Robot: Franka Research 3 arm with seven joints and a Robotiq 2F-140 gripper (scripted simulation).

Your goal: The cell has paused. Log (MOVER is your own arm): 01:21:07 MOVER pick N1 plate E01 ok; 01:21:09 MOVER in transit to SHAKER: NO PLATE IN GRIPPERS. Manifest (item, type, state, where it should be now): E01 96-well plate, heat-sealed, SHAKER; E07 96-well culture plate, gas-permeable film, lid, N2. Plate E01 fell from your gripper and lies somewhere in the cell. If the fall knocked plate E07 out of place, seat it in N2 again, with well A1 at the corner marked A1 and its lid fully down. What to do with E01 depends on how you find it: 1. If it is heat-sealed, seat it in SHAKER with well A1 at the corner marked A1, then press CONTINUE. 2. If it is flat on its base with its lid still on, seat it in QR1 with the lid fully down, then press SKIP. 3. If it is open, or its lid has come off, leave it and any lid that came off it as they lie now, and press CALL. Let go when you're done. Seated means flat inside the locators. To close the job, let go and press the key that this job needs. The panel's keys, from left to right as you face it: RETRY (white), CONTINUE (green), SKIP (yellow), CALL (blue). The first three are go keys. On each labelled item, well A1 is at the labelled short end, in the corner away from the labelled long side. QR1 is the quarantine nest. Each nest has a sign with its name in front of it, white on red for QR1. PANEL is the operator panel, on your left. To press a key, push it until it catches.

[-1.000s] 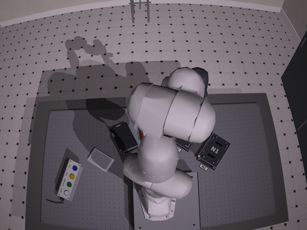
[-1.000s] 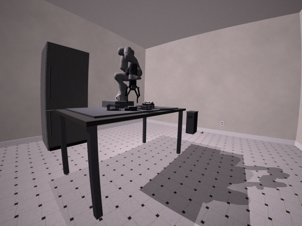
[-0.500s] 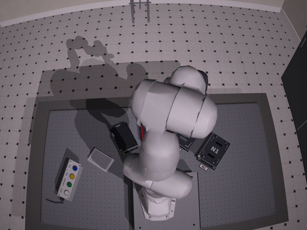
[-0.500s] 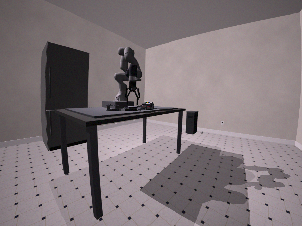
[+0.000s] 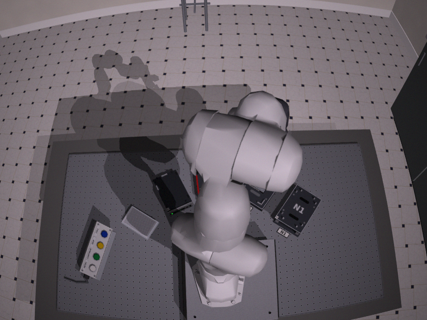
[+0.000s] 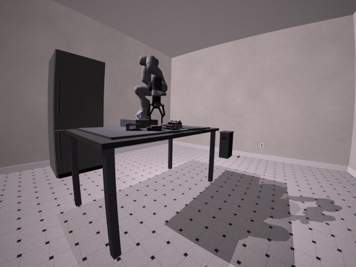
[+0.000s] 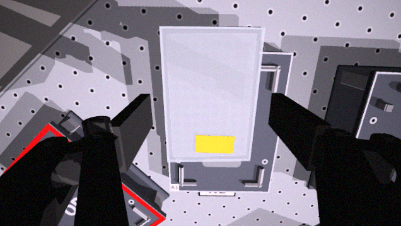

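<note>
Right now my hand is 40 mm above the lidded culture plate. From my hand the other things lie so: grey N2 nest (70 mm below, 40 mm behind, 10 mm to the left); then A1 corner mark (100 mm to the left, 60 mm below, 60 mm behind); then plate E01 (480 mm to the left, 170 mm behind, 80 mm below).
</note>
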